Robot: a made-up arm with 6 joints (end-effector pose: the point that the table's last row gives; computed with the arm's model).
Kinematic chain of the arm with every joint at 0, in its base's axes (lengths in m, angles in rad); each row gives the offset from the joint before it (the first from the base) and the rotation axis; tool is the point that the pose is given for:
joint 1: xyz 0 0 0.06 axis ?
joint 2: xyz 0.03 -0.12 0 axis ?
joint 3: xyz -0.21 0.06 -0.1 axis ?
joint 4: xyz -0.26 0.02 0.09 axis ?
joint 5: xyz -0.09 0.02 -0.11 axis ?
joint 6: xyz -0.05 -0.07 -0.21 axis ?
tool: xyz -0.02 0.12 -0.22
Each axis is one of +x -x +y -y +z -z.
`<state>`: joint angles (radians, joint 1 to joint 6).
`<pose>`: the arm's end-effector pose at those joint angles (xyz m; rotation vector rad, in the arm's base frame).
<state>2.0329 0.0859 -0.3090 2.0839 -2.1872 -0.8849</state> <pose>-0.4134 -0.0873 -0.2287 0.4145 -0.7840 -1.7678</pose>
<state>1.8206 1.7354 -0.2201 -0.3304 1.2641 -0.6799</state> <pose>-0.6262 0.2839 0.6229 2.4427 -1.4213 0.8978</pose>
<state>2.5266 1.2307 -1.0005 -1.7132 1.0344 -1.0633</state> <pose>-0.5429 0.5935 0.4034 1.9405 0.1444 0.0320</pose>
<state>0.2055 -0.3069 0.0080 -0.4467 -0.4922 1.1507</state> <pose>-0.6991 -0.3472 -0.3536 -1.4655 0.2175 -0.4908</pose>
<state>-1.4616 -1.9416 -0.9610 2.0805 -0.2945 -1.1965</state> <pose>-0.7296 -0.2760 0.0375 0.3123 0.7120 -0.0855</pose>
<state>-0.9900 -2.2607 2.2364 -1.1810 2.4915 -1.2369</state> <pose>0.1743 0.1871 -0.1457 1.8147 0.4725 -1.7957</pose>
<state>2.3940 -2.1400 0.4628 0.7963 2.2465 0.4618</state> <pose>-0.5486 0.4973 -0.2320 0.3941 -0.7705 1.7432</pose>
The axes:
joint 1: -x
joint 2: -x
joint 3: +y
joint 4: +x
joint 5: +z
joint 6: -x

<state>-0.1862 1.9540 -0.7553 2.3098 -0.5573 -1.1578</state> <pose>-0.7145 -0.1402 -0.1203 1.5260 0.5130 -0.1482</pose>
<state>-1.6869 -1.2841 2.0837 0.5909 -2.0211 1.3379</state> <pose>-0.0898 -0.5735 -0.4459 -0.9597 0.3467 1.8740</pose>
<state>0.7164 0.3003 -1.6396 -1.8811 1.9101 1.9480</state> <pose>-0.3177 -0.3491 0.2988 1.7836 -0.4293 -0.1826</pose>
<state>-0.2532 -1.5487 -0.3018 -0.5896 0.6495 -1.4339</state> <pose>-0.6140 0.2688 0.1633 2.4851 -0.2462 0.6663</pose>
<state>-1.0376 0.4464 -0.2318 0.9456 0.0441 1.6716</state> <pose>-0.4875 0.4647 -0.3739 -0.1370 -0.2275 -0.1435</pose>
